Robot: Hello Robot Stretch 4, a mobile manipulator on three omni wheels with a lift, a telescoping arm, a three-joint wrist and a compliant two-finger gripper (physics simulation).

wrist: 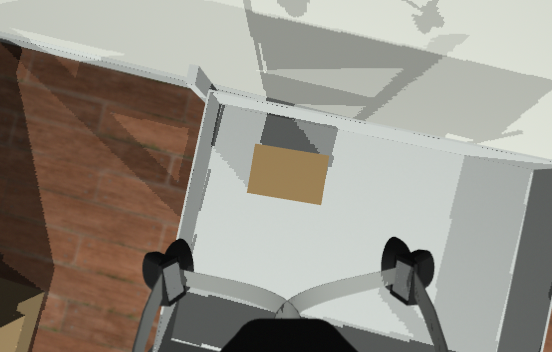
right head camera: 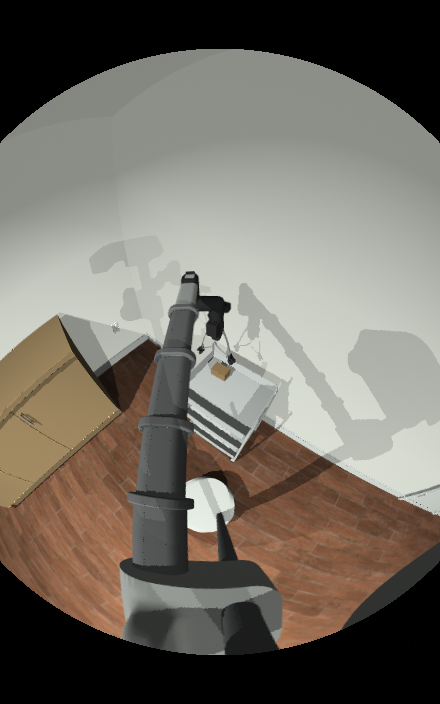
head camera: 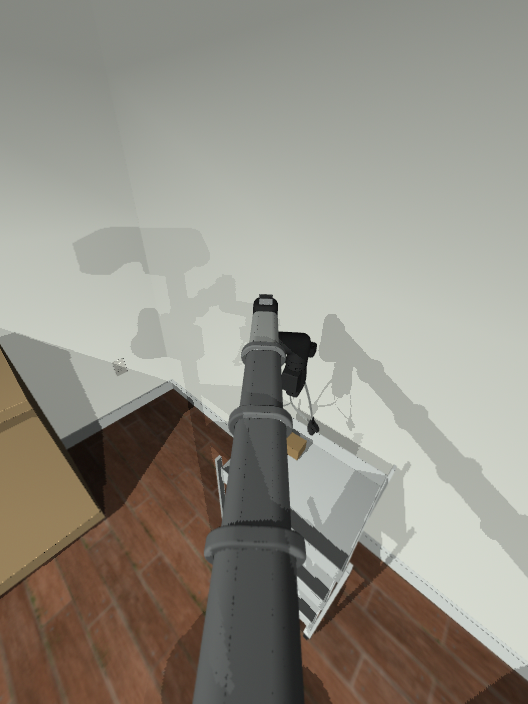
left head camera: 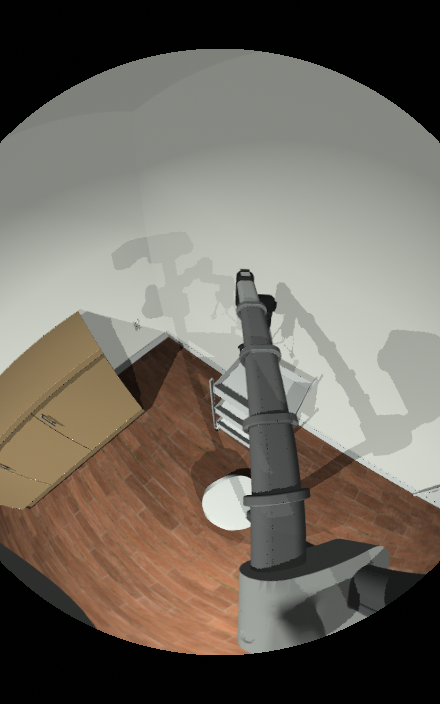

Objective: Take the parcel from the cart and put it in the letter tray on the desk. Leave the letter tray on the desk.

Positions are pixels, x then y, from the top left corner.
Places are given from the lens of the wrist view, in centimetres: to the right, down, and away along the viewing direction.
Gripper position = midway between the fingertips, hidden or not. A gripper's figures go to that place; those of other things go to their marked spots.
gripper [wrist: 286, 259]: 1, 6, 24
parcel [wrist: 283, 173]: 1, 0, 40
white cart [wrist: 474, 207]: 26, 4, 44
The marked spots on the white cart and the parcel are 26 cm apart.
